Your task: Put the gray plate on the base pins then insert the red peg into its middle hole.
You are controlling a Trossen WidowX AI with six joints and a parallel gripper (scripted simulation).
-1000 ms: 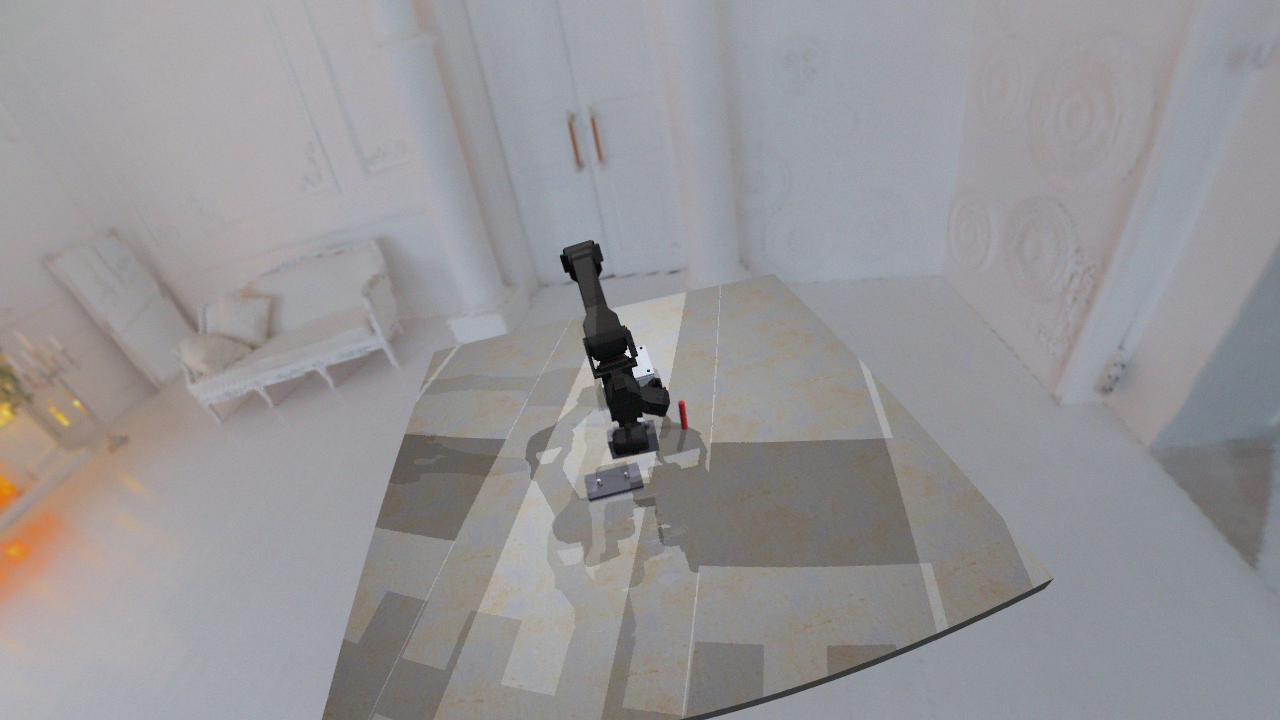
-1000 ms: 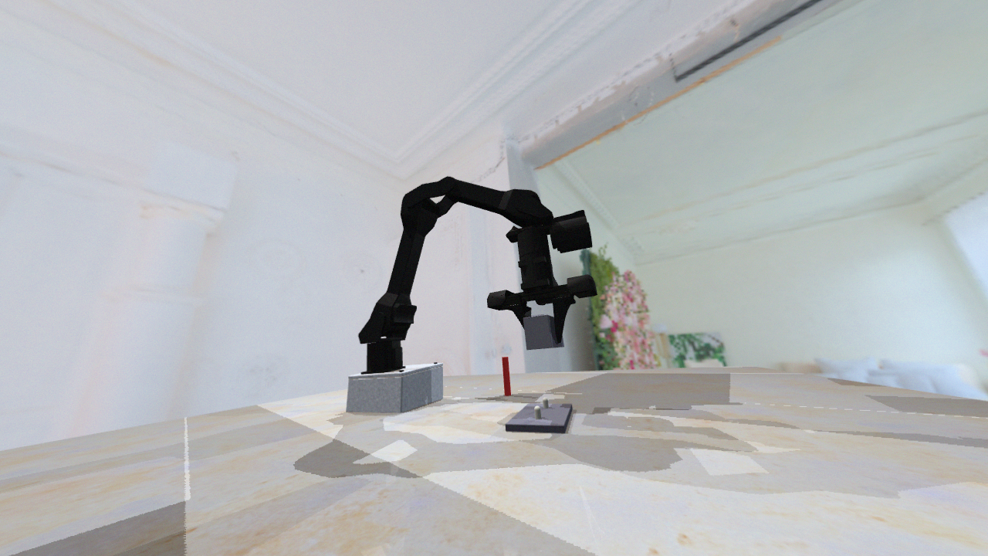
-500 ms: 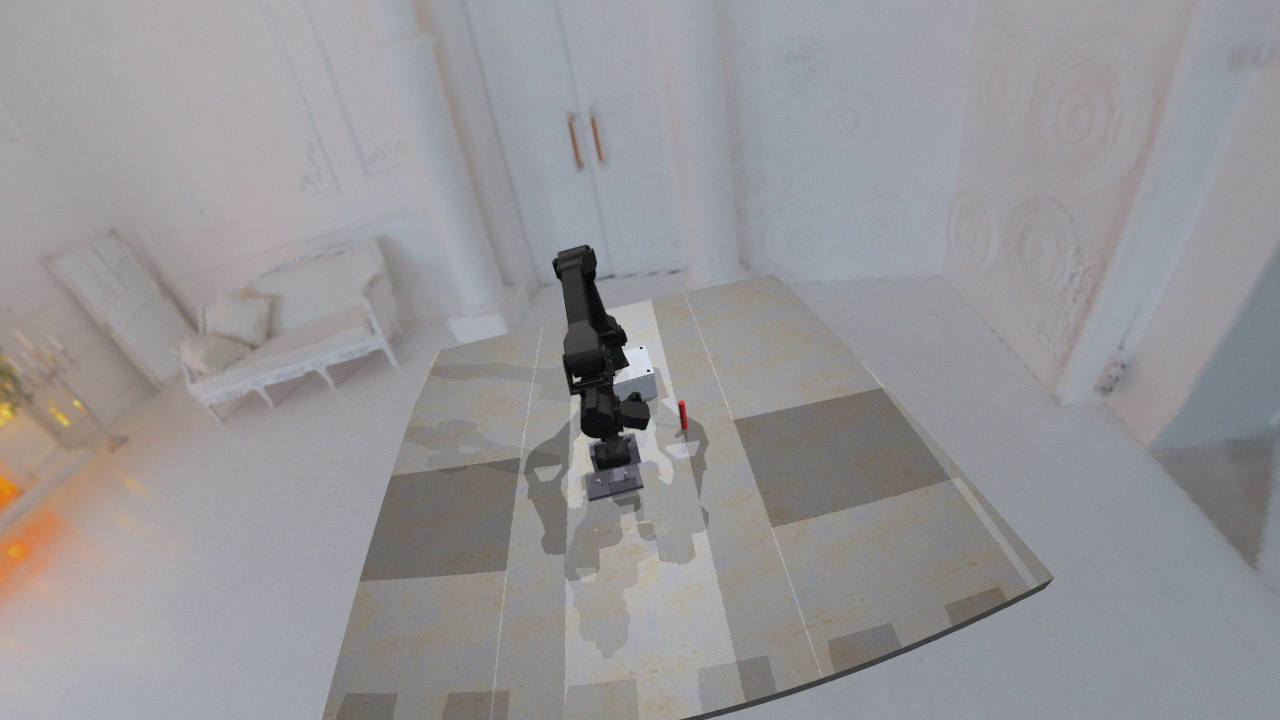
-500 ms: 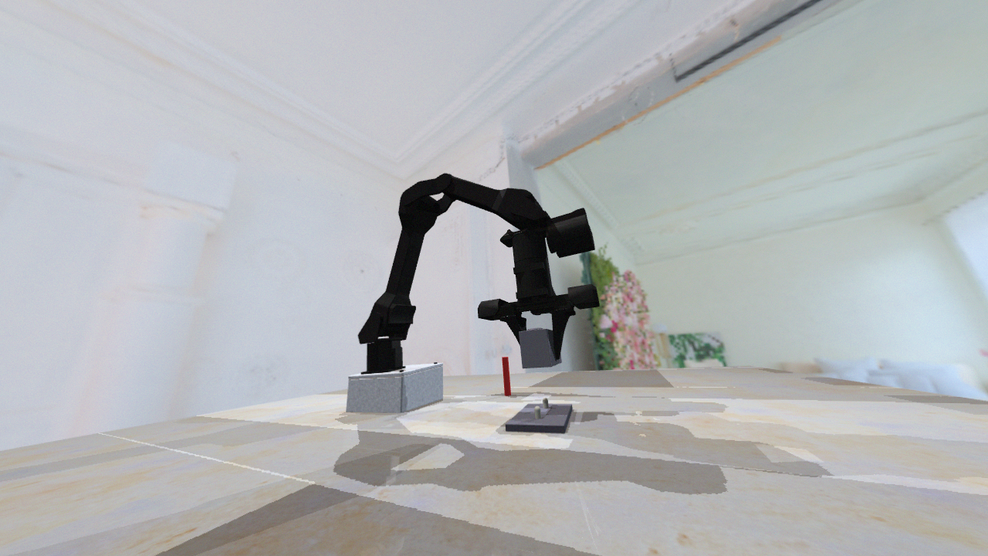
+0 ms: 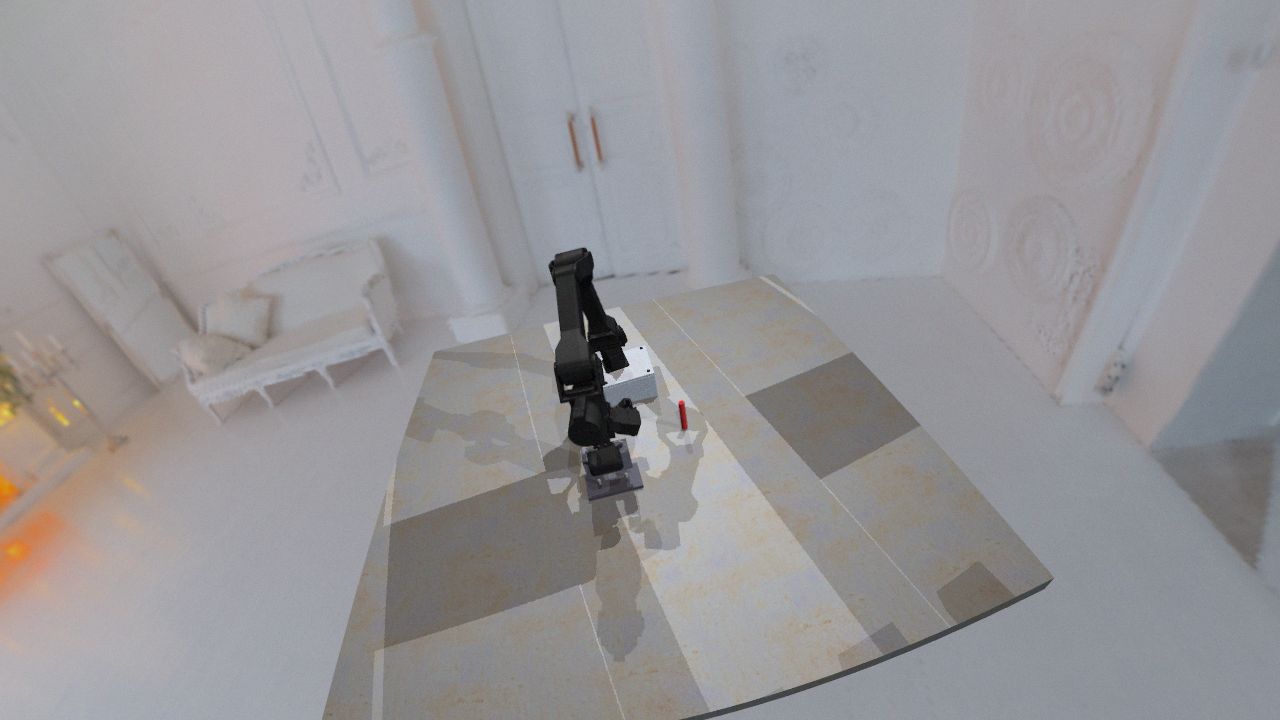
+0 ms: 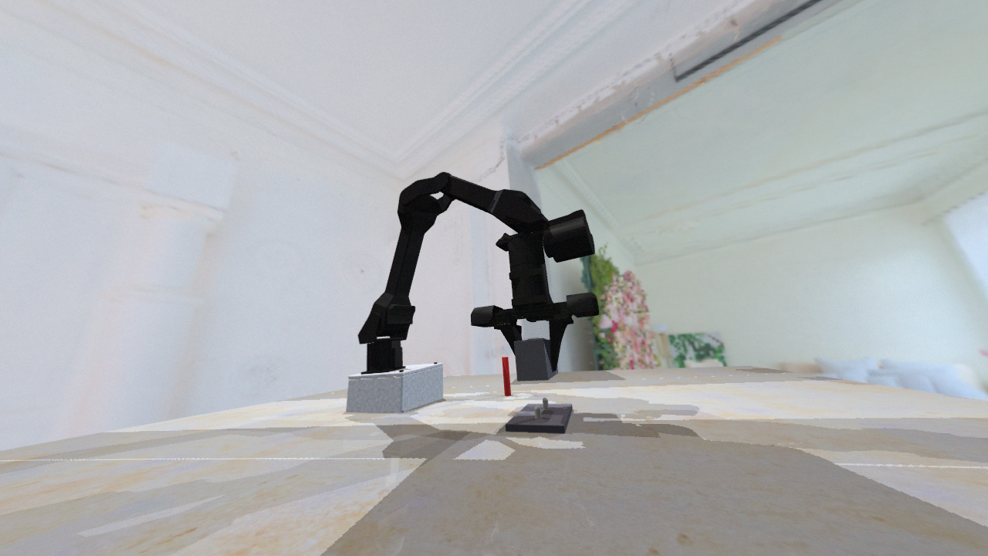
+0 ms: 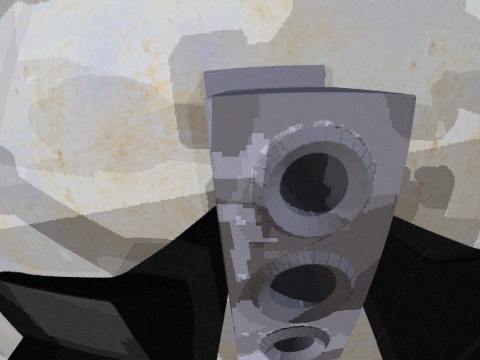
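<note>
Right now the base is 5 cm below my gripper tip. From my gripper tip the other things lie so: red peg (10 cm behind, 20 cm to the left, 2 cm below); then gray plate (3 cm above).
</note>
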